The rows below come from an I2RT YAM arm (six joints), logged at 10 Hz.
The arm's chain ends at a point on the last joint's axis. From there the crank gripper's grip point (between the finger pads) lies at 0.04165 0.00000 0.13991 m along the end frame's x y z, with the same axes.
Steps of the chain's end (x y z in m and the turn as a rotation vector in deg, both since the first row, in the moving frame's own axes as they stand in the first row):
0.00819, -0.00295, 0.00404, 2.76, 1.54, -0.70
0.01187, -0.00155, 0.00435, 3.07, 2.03, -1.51
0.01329, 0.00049, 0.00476, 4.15, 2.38, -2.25
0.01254, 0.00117, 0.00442, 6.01, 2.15, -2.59
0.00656, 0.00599, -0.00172, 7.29, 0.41, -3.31
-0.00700, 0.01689, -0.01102, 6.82, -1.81, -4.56
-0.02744, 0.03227, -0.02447, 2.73, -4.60, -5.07
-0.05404, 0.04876, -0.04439, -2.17, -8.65, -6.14
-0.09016, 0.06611, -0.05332, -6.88, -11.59, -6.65
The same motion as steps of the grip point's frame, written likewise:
0.01189, -0.01019, 0.00270, 2.76, 1.54, -0.70
0.01668, -0.01016, 0.00256, 3.07, 2.03, -1.51
0.01883, -0.01131, 0.00249, 4.15, 2.38, -2.25
0.01737, -0.01539, 0.00190, 6.01, 2.15, -2.59
0.00697, -0.01416, -0.00330, 7.29, 0.41, -3.31
-0.01222, -0.00291, -0.01096, 6.82, -1.81, -4.56
-0.03923, 0.02236, -0.02183, 2.73, -4.60, -5.07
-0.07547, 0.05084, -0.03974, -2.17, -8.65, -6.14
-0.11829, 0.08008, -0.04855, -6.88, -11.59, -6.65

